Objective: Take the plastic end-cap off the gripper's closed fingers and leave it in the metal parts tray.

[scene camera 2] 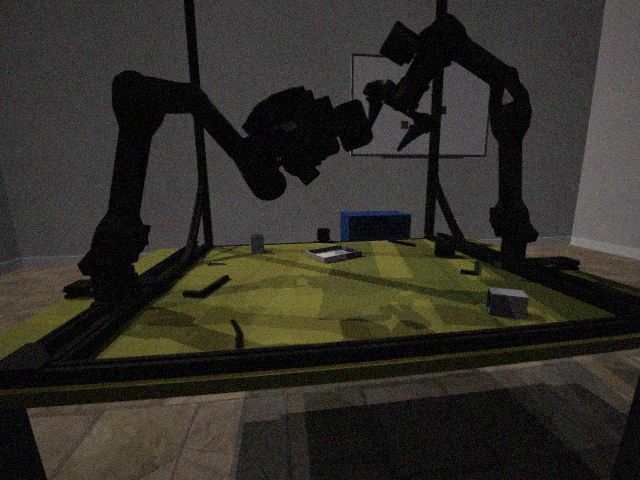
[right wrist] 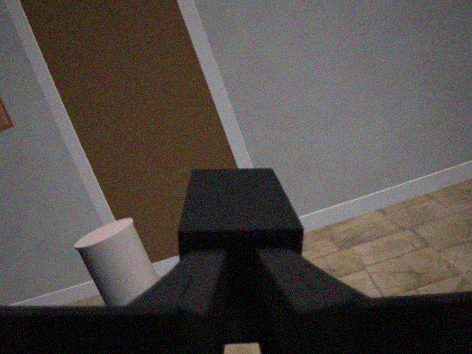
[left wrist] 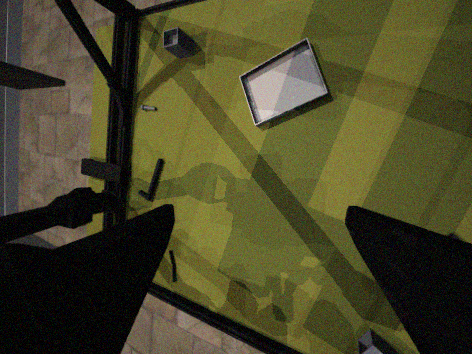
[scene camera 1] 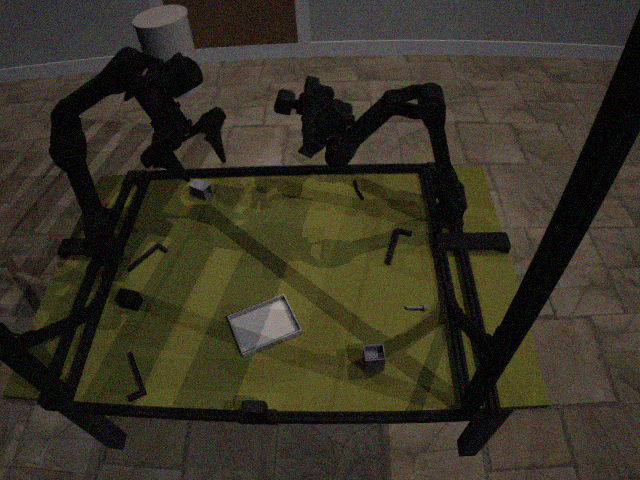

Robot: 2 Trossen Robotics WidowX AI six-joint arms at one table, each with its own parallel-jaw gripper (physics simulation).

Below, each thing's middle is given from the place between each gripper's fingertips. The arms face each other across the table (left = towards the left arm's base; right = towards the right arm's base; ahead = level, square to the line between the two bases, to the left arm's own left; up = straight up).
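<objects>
My left gripper's 7 cm to the left of the metal parts tray (scene camera 1: 261, 326) and 18 cm past it, and it sits 31 cm above it.
As for my right hand, that's 170 mm to the right of the tray, 510 mm past it, and 280 mm above it.
</objects>
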